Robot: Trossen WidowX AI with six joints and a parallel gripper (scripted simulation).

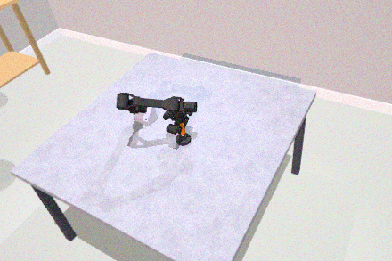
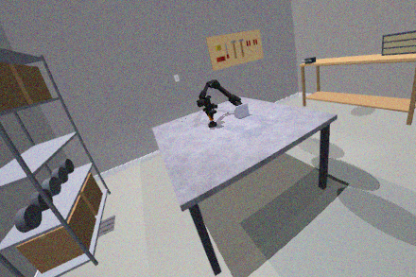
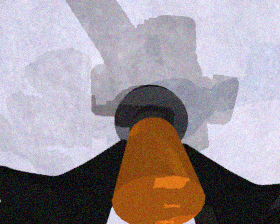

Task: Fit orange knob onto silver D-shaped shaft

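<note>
Now: gripper tip 40 mm above the dark round pedestal. From my gripper tip the other things lie so: orange knob (30 mm above).
</note>
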